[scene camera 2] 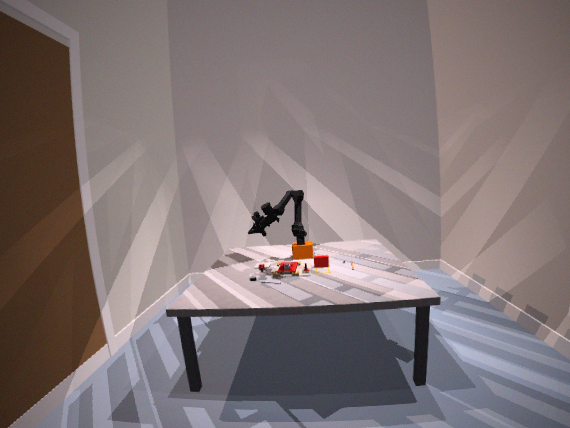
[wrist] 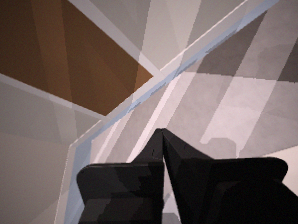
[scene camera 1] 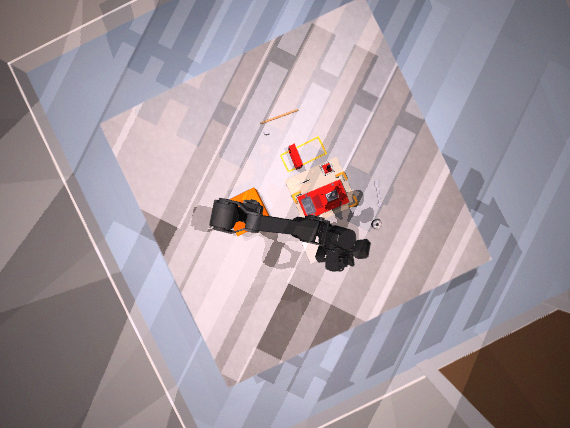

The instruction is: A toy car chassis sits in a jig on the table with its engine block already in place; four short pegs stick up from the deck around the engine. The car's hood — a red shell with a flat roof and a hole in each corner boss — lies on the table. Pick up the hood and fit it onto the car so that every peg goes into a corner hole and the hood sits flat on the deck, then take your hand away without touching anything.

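My gripper (scene camera 1: pixel 353 265) is shut and there's nothing in it, and you get my gripper (wrist: pixel 160 132) from the wrist too. There's a pale jig (scene camera 1: pixel 315 177) here as well.
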